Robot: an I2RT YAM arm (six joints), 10 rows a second.
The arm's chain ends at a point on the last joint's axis. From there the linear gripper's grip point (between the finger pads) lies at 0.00 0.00 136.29 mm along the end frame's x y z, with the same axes.
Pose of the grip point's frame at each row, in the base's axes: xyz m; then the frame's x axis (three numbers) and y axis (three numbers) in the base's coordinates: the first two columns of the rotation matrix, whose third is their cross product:
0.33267 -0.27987 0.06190 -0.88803 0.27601 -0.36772 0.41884 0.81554 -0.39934
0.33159 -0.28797 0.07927 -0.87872 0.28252 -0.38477 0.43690 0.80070 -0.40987
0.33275 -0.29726 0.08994 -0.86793 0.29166 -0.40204 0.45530 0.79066 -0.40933
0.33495 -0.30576 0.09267 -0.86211 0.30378 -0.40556 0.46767 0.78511 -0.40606
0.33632 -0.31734 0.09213 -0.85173 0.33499 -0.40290 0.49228 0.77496 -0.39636
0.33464 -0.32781 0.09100 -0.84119 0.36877 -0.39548 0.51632 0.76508 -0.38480
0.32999 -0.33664 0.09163 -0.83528 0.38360 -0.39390 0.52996 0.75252 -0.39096
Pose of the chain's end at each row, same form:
0.30682 -0.21055 0.17636 -0.88803 0.27601 -0.36772 0.41884 0.81554 -0.39934
0.30538 -0.21597 0.19199 -0.87872 0.28252 -0.38477 0.43690 0.80070 -0.40987
0.30570 -0.22389 0.20157 -0.86793 0.29166 -0.40204 0.45530 0.79066 -0.40933
0.30837 -0.23220 0.20428 -0.86211 0.30378 -0.40556 0.46767 0.78511 -0.40606
0.31186 -0.24430 0.20456 -0.85173 0.33499 -0.40290 0.49228 0.77496 -0.39636
0.31274 -0.25586 0.20466 -0.84119 0.36877 -0.39548 0.51632 0.76508 -0.38480
0.31003 -0.26368 0.20500 -0.83528 0.38360 -0.39390 0.52996 0.75252 -0.39096

